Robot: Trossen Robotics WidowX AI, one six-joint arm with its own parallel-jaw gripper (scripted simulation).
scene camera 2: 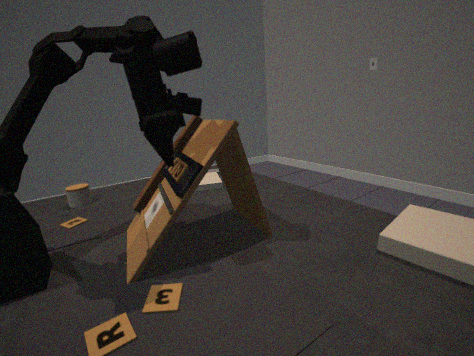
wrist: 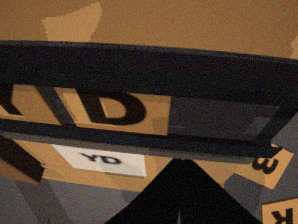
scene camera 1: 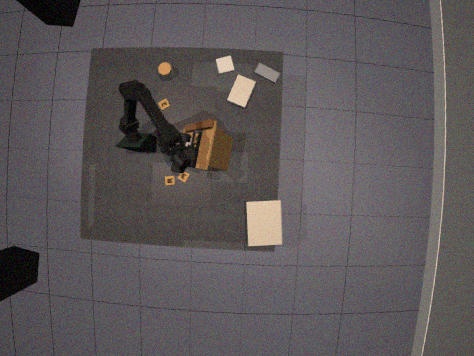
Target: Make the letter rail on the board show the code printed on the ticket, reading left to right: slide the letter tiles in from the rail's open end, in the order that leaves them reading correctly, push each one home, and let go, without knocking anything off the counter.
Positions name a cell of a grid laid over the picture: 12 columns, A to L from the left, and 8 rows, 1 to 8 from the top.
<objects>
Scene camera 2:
my gripper: E4
letter tile: E7
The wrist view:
my gripper: H7
letter tile: K7
white ticket: E6
letter tile: E4
slanted wooden board: J3
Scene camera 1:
large white slab: G5
slanted wooden board: F4
</objects>
